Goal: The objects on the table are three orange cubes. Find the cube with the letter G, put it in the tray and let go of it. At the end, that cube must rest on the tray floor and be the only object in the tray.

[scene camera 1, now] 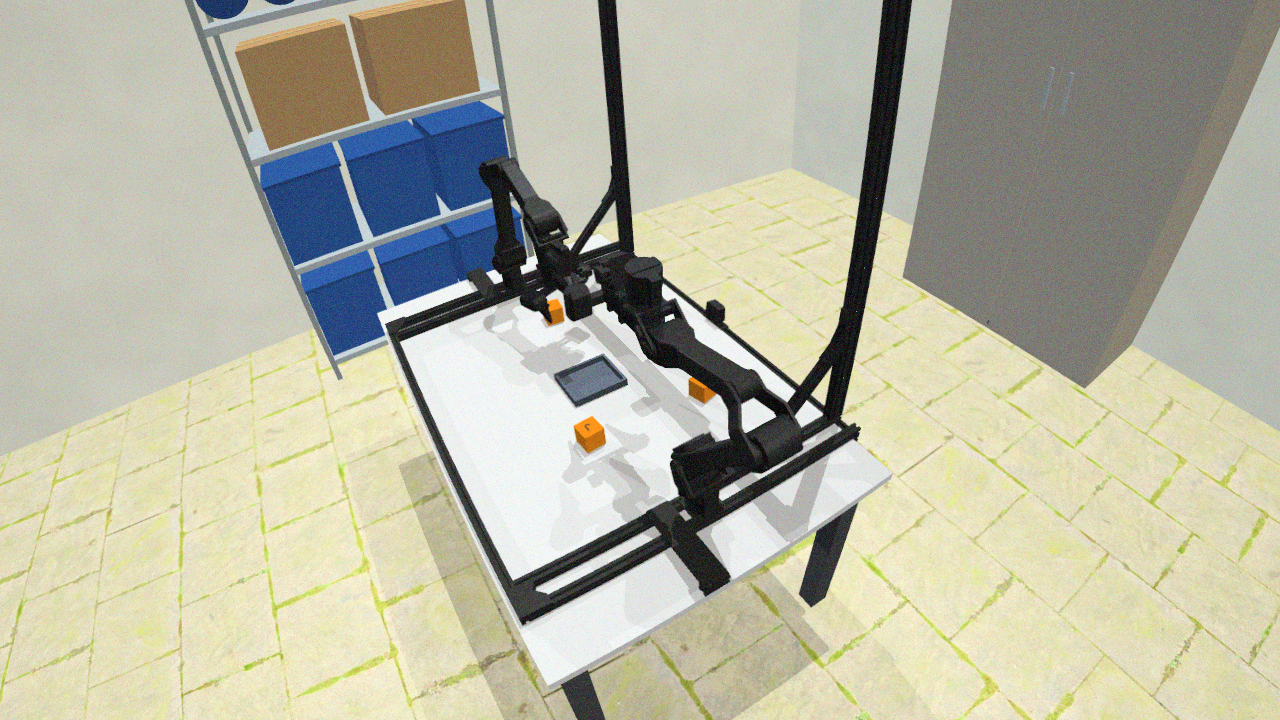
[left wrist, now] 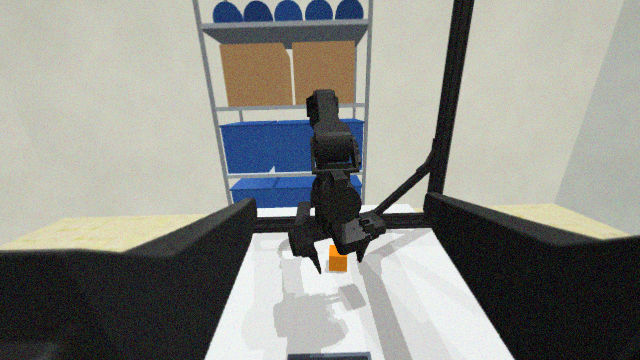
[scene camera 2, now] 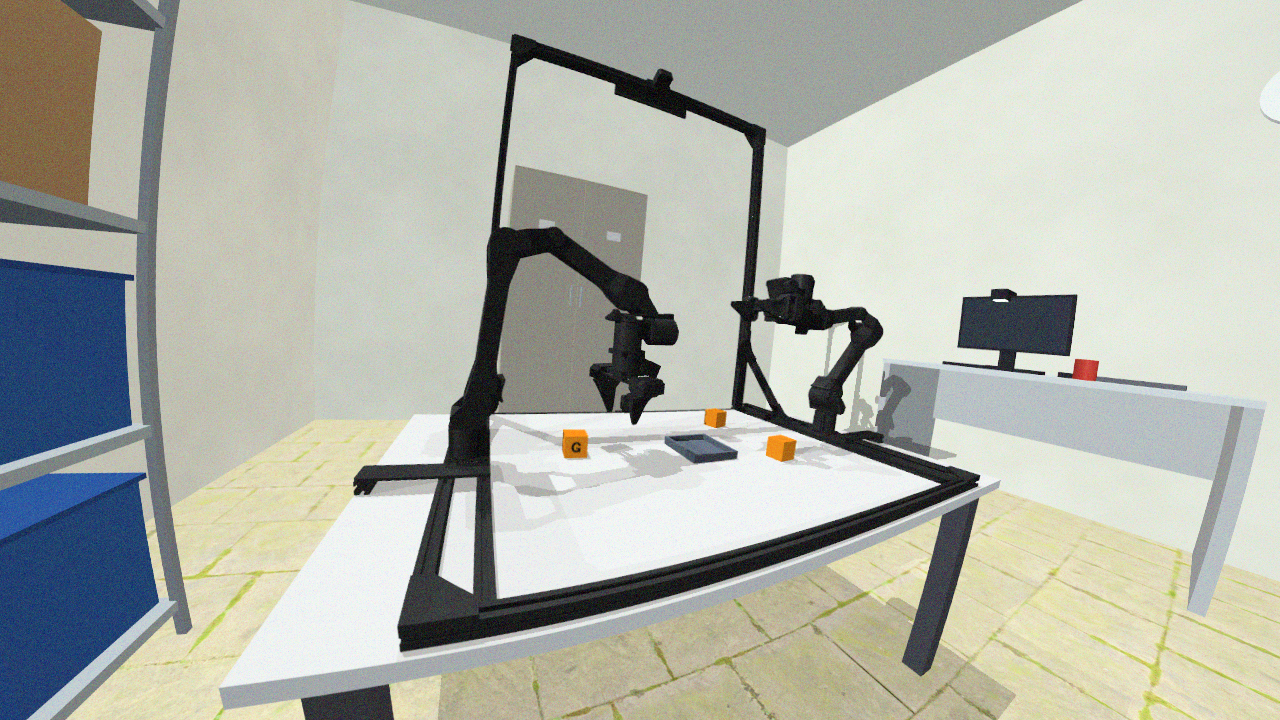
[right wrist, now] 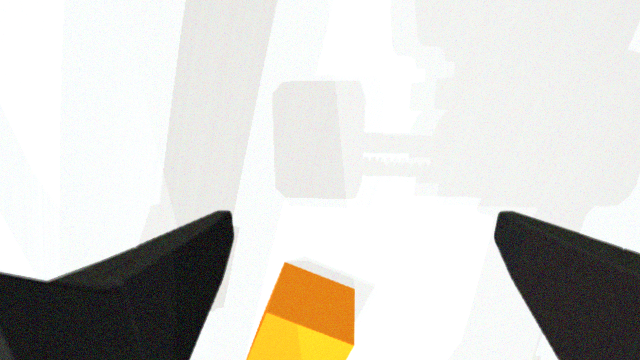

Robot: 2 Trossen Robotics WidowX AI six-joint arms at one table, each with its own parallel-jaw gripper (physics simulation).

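Pixels of known places: left gripper, fingertip midpoint: (scene camera 1: 592,266) (left wrist: 340,203) (scene camera 2: 742,302); right gripper, fingertip midpoint: (scene camera 1: 563,313) (left wrist: 340,267) (scene camera 2: 621,418) (right wrist: 363,224); left arm's base at its link origin: (scene camera 1: 701,503) (scene camera 2: 823,431); right arm's base at its link origin: (scene camera 1: 513,284) (scene camera 2: 467,455).
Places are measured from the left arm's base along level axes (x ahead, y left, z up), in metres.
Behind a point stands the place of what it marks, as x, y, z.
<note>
The G cube (scene camera 1: 555,312) {0.690, -0.032, 0.016} (scene camera 2: 574,444) {0.719, -0.011, 0.009} (left wrist: 338,260) {0.690, -0.032, 0.013} is orange and stands on the table; its letter faces scene camera 2. An orange cube (right wrist: 310,320) {0.690, -0.031, 0.020}, apparently the same one, shows low between the right fingers, nearer the left-hand finger in that view. My right gripper (scene camera 2: 621,410) {0.617, -0.028, 0.056} (left wrist: 340,267) {0.617, -0.028, 0.056} (right wrist: 363,224) {0.617, -0.028, 0.056} is open, empty and points down above the table. My left gripper (scene camera 2: 737,307) {0.349, 0.000, 0.326} is open and empty, held high. The tray (scene camera 1: 602,393) {0.376, 0.001, -0.012} (scene camera 2: 716,457) {0.434, 0.068, -0.010} (left wrist: 329,356) {0.484, 0.002, -0.002} is dark blue-grey and holds no cube.
A second orange cube (scene camera 1: 589,434) {0.247, 0.097, 0.026} (scene camera 2: 780,447) {0.288, 0.105, 0.012}, with an unclear mark on top, stands beside the tray. A third orange cube (scene camera 1: 701,388) {0.235, -0.167, 0.021} (scene camera 2: 714,417) {0.273, -0.165, 0.011} stands beyond the tray in scene camera 2; its letter cannot be read. A black frame (scene camera 2: 760,557) {0.599, 0.380, -0.003} borders the table.
</note>
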